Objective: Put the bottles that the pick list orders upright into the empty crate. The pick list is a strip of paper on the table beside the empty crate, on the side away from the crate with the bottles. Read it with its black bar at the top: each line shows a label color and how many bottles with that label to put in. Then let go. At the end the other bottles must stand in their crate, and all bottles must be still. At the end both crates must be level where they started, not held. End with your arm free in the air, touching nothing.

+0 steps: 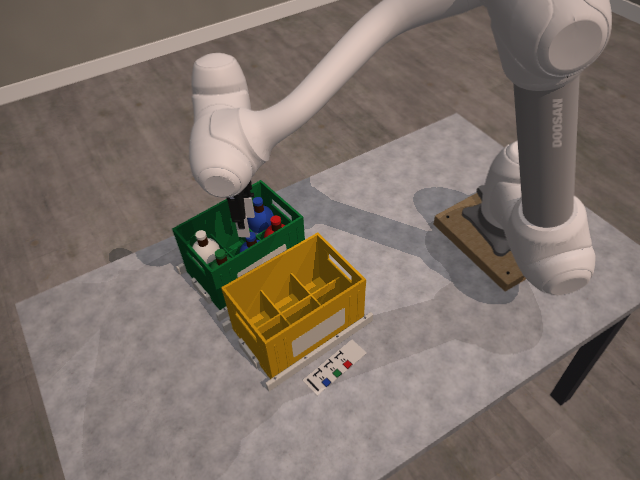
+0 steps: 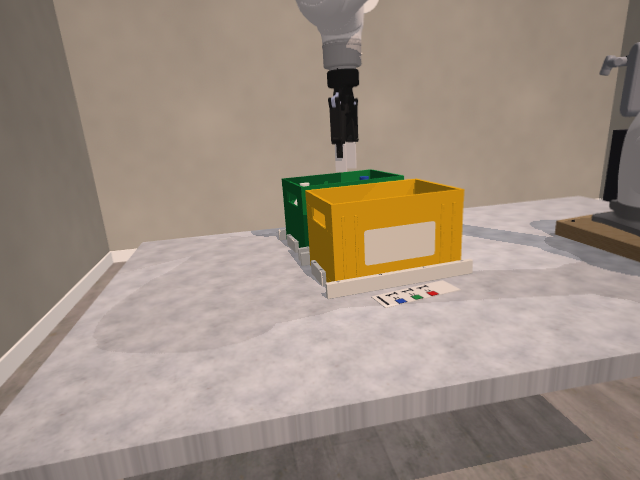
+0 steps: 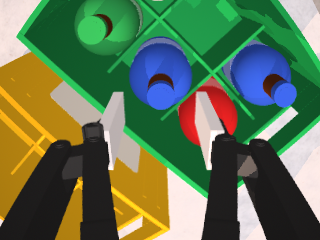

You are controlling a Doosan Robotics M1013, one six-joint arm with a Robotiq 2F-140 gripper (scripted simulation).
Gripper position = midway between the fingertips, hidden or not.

Observation:
I see my gripper (image 2: 346, 169), a green crate (image 1: 216, 221), a yellow crate (image 2: 359, 230) and a red-capped bottle (image 3: 225, 109).
The green crate is seen too in image 2 (image 2: 296, 222) and in image 3 (image 3: 217, 38). The yellow crate shows as well in image 1 (image 1: 299, 280) and in image 3 (image 3: 43, 100). My gripper also shows in image 1 (image 1: 246, 226) and in image 3 (image 3: 159, 107).

